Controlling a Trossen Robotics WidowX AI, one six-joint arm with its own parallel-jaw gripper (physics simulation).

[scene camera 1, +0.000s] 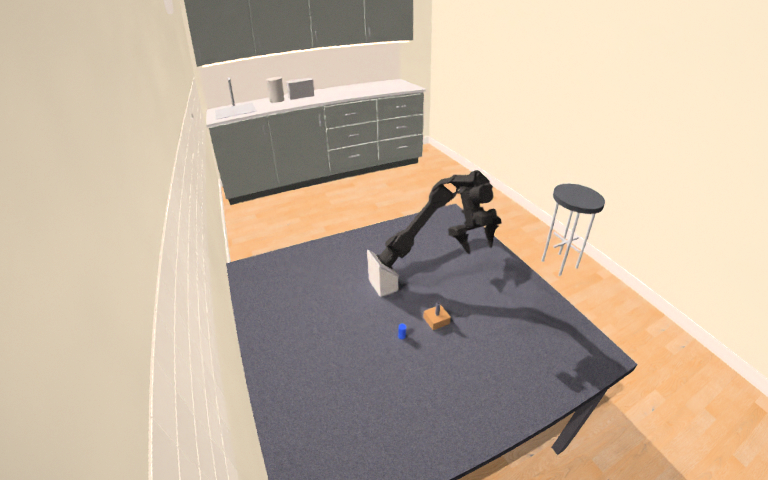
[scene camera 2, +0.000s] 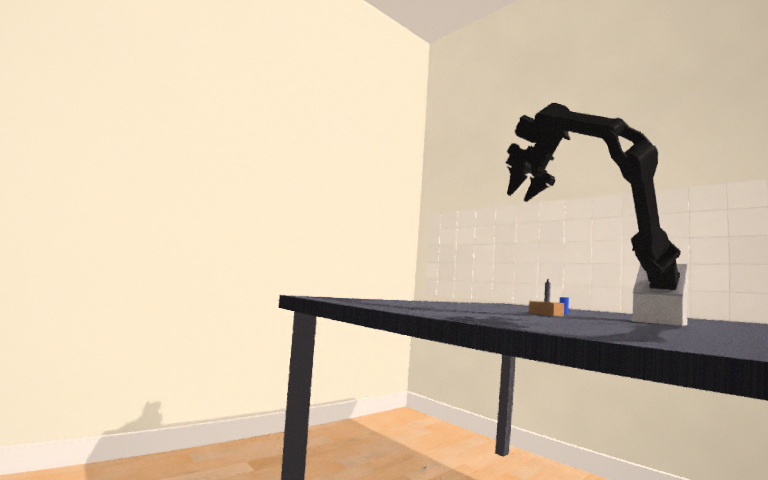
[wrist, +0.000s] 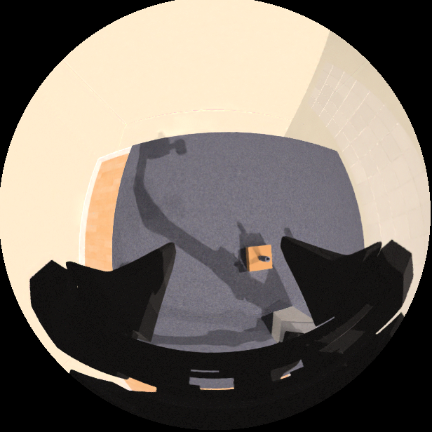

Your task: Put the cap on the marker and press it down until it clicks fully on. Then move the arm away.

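Pixels of known places: gripper, fingertip midpoint: (scene camera 1: 480, 250) (scene camera 2: 517, 198); arm's base, origin of the base link: (scene camera 1: 384, 262) (scene camera 2: 664, 280).
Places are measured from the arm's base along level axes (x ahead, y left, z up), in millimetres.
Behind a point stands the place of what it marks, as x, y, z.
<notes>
A dark marker (scene camera 1: 437, 309) @(294, 94, -44) (scene camera 2: 547, 291) @(285, 105, -46) (wrist: 264, 259) stands upright in an orange-brown wooden block (scene camera 1: 437, 320) @(318, 83, -76) (scene camera 2: 545, 308) @(274, 135, -94) (wrist: 253, 252), with its narrow tip up and bare. The blue cap (scene camera 1: 402, 331) @(318, -61, -70) (scene camera 2: 565, 305) @(295, -46, -86) stands upright on the table, a little apart from the block; in the wrist view it does not show, probably hidden behind the right finger. My gripper (scene camera 1: 480, 249) @(326, 223, 212) (scene camera 2: 518, 198) @(326, 223, 212) (wrist: 229, 245) is open and empty, its fingers pointing down. It hangs high above the table, well away from the block and the cap.
The dark table (scene camera 1: 339, 390) @(442, -343, -113) (scene camera 2: 396, 324) @(324, 659, -135) (wrist: 225, 185) bears the arm's pale base block (scene camera 1: 382, 279) @(74, -38, -23) (scene camera 2: 659, 308) @(5, 30, -73) (wrist: 290, 320), close to the marker's block. A round black stool (scene camera 1: 578, 197) stands on the floor beyond the table edge. Grey kitchen cabinets (scene camera 1: 300, 141) line the back wall.
</notes>
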